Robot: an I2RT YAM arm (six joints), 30 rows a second.
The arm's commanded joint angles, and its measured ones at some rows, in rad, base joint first. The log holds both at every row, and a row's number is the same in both.
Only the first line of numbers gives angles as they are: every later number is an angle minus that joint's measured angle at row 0.
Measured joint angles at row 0:
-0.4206, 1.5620, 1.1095, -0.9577, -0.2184, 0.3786
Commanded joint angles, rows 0 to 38:
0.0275, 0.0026, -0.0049, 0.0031, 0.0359, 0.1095
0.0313, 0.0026, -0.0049, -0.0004, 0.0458, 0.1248
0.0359, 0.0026, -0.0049, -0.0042, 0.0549, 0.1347
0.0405, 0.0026, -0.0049, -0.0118, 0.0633, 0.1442
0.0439, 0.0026, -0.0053, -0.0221, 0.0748, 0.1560
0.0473, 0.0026, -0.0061, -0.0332, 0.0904, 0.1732
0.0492, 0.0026, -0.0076, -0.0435, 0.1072, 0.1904
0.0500, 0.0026, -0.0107, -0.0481, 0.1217, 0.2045
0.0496, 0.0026, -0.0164, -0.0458, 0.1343, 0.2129
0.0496, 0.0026, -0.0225, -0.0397, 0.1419, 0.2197
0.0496, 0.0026, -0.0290, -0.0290, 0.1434, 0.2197
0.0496, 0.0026, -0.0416, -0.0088, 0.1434, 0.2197
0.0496, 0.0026, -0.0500, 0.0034, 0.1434, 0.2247
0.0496, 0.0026, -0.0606, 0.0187, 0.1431, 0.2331
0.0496, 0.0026, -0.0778, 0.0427, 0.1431, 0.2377
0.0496, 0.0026, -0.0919, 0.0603, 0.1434, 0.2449
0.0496, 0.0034, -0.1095, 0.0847, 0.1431, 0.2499
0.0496, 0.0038, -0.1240, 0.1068, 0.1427, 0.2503
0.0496, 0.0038, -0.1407, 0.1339, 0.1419, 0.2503
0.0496, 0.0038, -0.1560, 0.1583, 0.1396, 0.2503
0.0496, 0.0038, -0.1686, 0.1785, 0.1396, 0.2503
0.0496, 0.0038, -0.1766, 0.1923, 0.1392, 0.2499
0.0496, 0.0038, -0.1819, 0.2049, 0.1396, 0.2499
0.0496, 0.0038, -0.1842, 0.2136, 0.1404, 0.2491
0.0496, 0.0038, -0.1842, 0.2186, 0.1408, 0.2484
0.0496, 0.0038, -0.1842, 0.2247, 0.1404, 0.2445
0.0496, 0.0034, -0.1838, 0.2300, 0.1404, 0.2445
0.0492, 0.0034, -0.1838, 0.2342, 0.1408, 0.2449
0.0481, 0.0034, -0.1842, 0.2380, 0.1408, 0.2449
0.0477, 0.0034, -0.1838, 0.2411, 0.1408, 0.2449
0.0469, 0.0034, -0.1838, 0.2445, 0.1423, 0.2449
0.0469, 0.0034, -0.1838, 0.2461, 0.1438, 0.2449
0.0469, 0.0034, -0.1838, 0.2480, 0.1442, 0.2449
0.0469, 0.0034, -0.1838, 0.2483, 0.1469, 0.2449
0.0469, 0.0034, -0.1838, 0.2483, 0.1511, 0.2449
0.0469, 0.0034, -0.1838, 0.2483, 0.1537, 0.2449
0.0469, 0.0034, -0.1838, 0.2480, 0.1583, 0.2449
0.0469, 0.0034, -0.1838, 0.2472, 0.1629, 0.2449
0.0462, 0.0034, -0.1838, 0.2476, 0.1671, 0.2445
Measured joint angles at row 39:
0.0412, 0.0007, -0.1812, 0.2453, 0.1339, 0.2449
